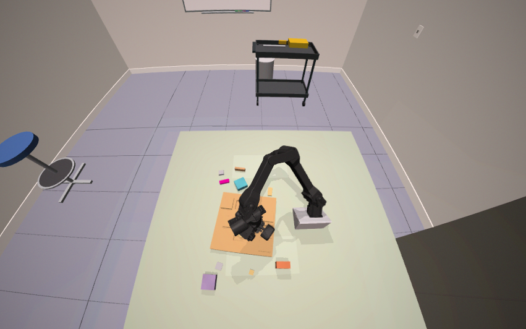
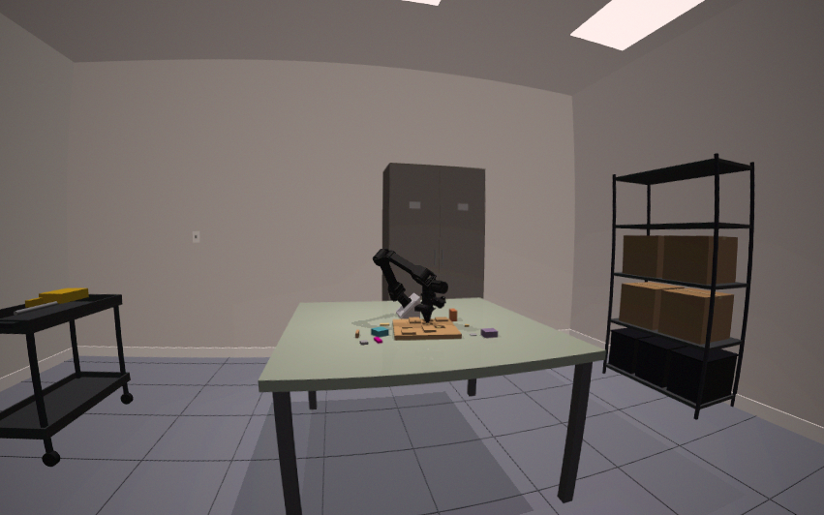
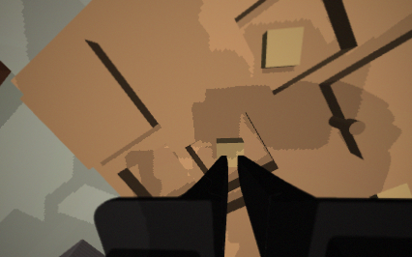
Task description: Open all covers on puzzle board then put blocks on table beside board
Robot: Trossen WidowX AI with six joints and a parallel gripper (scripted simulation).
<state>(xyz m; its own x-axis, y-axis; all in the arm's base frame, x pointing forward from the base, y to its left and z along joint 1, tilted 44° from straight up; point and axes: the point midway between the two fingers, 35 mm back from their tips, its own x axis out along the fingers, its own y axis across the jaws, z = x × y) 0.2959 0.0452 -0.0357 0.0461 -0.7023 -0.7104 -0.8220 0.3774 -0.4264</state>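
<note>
The orange block lies 17 cm to the left of my gripper tip and 13 cm behind it. Round my gripper tip: purple block (25 cm to the left, 19 cm ahead, 1 cm below); then magenta bar (26 cm to the right, 19 cm ahead, 2 cm below); then teal block (24 cm to the right, 9 cm ahead, 1 cm below).
</note>
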